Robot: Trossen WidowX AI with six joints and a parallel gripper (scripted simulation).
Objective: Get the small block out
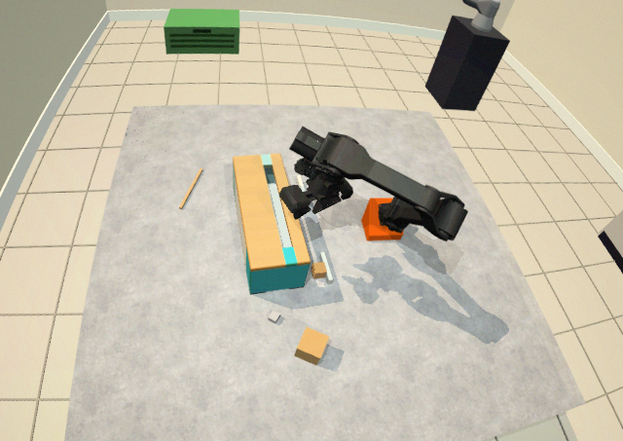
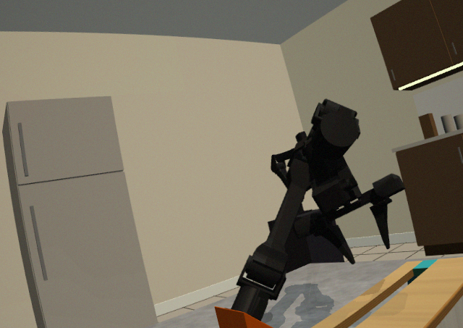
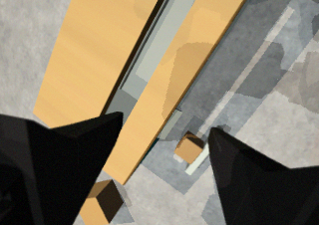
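Now: the small block 50 mm behind my gripper tip, 70 mm to the left of it and 160 mm below it. From my gripper tip the other things lie so: thin wooden stick: 290 mm ahead, 270 mm to the right, 170 mm below; then tiny grey cube: 90 mm ahead, 180 mm to the left, 160 mm below; then long box: 40 mm ahead, 90 mm to the right, 110 mm below.
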